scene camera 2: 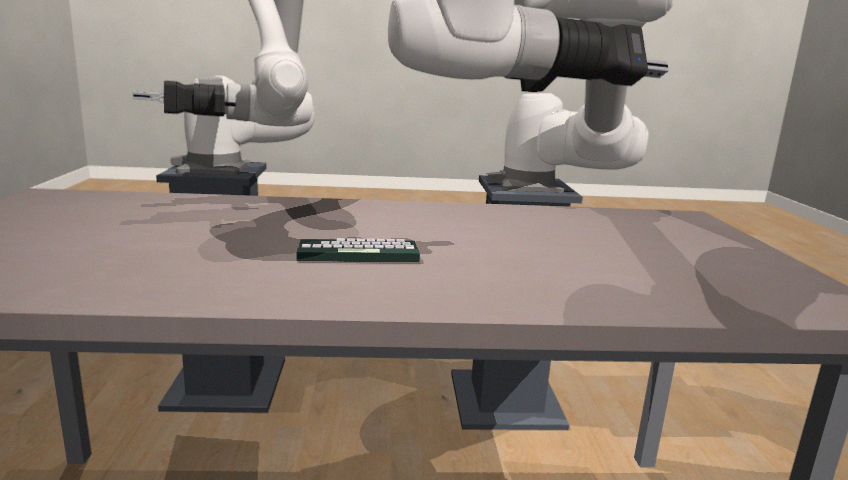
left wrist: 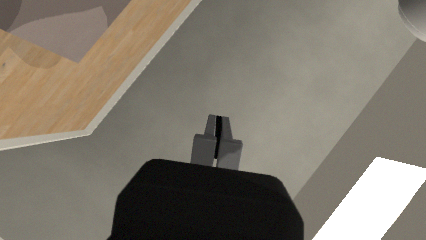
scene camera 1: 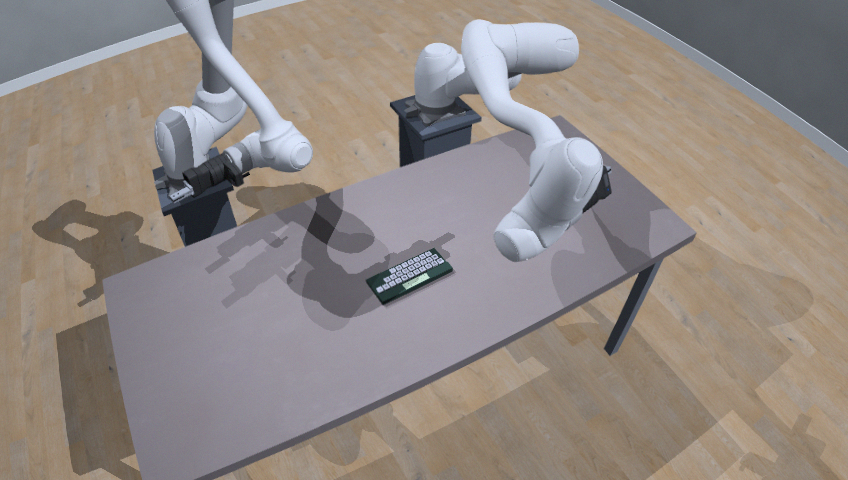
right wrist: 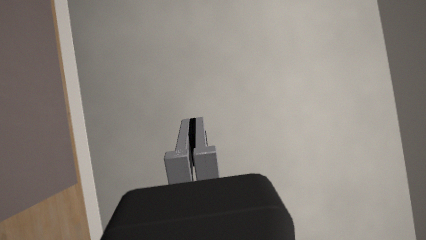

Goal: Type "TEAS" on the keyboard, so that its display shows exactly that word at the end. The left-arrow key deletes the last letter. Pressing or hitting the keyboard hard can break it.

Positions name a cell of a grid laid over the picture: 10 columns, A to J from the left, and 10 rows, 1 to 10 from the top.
Scene:
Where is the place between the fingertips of the right gripper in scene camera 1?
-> C5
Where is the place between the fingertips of the left gripper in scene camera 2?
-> H2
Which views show the right gripper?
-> Scene camera 2, scene camera 1 and the right wrist view only.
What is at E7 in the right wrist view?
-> The right gripper.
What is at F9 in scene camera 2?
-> A pedestal.

